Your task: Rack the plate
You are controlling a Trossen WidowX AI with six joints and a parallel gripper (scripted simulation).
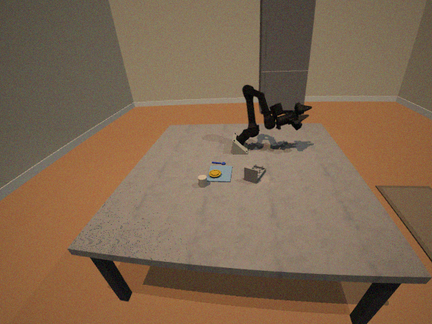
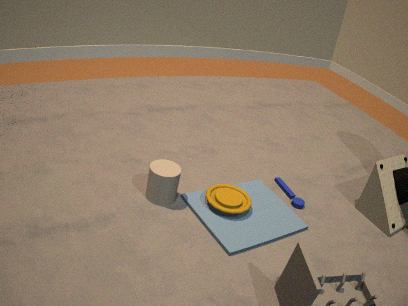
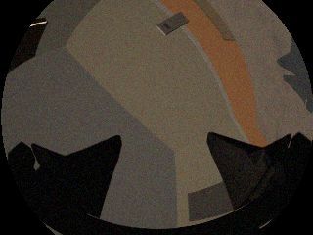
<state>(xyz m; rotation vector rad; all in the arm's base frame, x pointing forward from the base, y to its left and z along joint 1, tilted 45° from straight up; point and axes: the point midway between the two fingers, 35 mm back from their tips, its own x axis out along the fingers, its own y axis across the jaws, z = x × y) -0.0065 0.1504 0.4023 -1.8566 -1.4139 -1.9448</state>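
Right now my gripper tip is 350 mm short of the yellow plate, 540 mm to the left of it and 230 mm above it. The rest, counted from my gripper tip: light blue mat: 320 mm ahead, 510 mm to the right, 240 mm below; then grey dish rack: 330 mm ahead, 320 mm to the right, 220 mm below; then small blue spoon: 220 mm ahead, 530 mm to the right, 240 mm below.
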